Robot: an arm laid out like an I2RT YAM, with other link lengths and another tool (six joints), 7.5 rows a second.
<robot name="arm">
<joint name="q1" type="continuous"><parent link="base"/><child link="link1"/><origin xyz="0.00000 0.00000 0.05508" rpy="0.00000 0.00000 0.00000"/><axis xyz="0 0 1"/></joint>
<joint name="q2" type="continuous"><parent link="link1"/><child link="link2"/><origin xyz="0.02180 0.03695 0.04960" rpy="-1.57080 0.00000 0.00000"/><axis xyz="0 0 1"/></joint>
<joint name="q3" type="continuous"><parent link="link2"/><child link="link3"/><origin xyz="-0.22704 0.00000 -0.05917" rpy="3.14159 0.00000 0.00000"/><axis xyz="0 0 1"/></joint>
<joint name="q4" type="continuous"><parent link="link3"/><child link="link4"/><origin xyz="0.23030 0.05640 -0.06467" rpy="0.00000 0.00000 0.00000"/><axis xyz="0 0 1"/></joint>
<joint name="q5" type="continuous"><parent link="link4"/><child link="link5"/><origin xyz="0.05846 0.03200 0.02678" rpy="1.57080 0.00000 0.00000"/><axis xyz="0 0 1"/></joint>
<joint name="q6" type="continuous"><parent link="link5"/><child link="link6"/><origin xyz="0.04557 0.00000 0.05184" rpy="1.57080 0.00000 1.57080"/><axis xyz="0 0 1"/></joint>
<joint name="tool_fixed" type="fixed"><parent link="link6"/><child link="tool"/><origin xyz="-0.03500 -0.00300 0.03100" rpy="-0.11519 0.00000 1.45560"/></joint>
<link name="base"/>
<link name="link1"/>
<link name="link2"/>
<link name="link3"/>
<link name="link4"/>
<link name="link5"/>
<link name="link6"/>
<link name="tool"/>
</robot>
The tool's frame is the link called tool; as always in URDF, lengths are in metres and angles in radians. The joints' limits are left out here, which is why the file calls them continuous.
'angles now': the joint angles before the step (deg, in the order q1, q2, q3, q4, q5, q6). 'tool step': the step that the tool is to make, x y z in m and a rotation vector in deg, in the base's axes. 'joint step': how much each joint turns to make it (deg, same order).
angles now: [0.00, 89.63, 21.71, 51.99, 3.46, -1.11]
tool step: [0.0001, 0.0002, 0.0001, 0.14, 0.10, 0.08]
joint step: [0.01, -0.03, 0.08, -0.21, -0.10, 0.12]
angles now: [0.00, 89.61, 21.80, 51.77, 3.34, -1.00]
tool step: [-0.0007, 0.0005, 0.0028, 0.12, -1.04, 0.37]
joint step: [-0.01, -0.53, -0.34, 0.85, -0.40, 0.01]
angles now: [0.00, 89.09, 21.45, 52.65, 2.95, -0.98]
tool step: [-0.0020, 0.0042, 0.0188, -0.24, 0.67, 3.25]
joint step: [0.00, -6.53, 1.80, -8.98, -3.07, -1.09]
